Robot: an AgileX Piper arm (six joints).
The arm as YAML. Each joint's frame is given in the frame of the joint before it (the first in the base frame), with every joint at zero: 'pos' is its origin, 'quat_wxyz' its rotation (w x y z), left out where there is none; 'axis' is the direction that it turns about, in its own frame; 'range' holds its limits. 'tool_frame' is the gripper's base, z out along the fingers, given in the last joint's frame.
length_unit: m
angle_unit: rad
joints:
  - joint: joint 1
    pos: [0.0, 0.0, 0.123]
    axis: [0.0, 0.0, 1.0]
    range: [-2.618, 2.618]
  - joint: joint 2
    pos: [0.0, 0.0, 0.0]
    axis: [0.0, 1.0, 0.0]
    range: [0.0, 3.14]
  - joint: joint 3
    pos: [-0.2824, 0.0, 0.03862]
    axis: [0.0, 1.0, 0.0]
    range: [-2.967, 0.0]
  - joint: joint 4
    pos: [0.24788, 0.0, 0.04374]
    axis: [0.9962, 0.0, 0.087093]
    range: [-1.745, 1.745]
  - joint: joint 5
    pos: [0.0, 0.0, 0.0]
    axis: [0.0, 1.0, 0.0]
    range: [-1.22, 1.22]
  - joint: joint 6
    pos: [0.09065, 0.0, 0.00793]
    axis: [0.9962, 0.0, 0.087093]
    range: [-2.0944, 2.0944]
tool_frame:
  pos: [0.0, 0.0, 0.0]
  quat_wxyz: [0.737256, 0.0, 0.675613, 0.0]
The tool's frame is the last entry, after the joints.
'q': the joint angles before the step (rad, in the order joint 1, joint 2, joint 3, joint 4, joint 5, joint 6). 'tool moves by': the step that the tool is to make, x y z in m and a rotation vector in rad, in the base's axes. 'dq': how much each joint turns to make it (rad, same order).
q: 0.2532 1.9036 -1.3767 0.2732 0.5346 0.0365
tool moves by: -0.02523 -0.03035 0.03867 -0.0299 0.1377 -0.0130
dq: -0.0665 -0.1149 -0.0180 -0.0435 0.2777 0.0313
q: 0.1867 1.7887 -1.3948 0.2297 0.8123 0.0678
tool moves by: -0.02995 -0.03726 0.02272 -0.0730 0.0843 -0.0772
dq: -0.0747 -0.1160 0.0462 -0.0957 0.1580 0.0614
